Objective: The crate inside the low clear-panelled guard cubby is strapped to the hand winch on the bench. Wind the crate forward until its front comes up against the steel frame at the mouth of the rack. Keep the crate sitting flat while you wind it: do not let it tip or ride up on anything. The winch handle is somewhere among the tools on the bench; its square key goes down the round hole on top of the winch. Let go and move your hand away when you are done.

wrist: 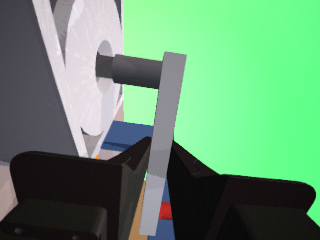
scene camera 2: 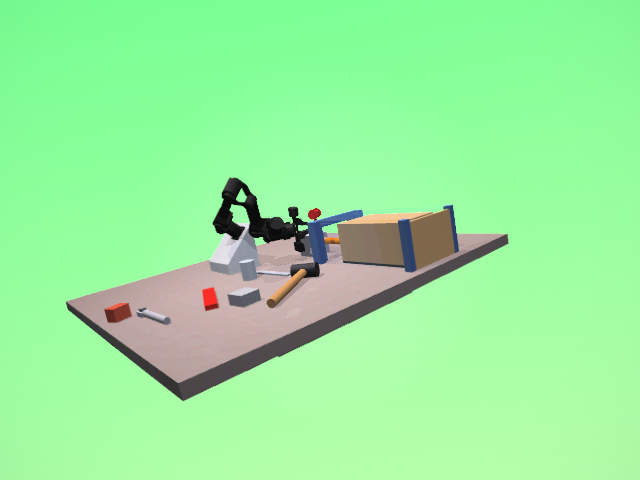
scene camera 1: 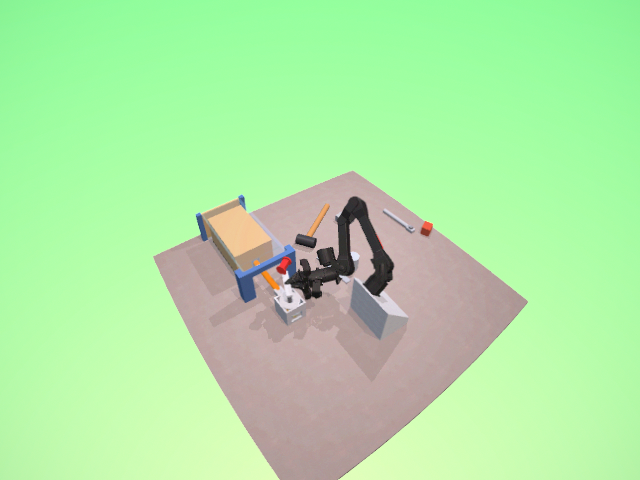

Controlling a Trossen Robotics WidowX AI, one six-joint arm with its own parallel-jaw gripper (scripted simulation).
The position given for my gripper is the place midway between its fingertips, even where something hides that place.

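My gripper [scene camera 1: 284,284] is here in the scene, and the wrist view has my gripper [wrist: 158,143] too. I can see a winch [scene camera 1: 297,307], and in the wrist view I find that same winch [wrist: 61,106] together with a winch handle [wrist: 166,75]. There is also a hammer [scene camera 2: 298,271], though in the wrist view it is out of frame.
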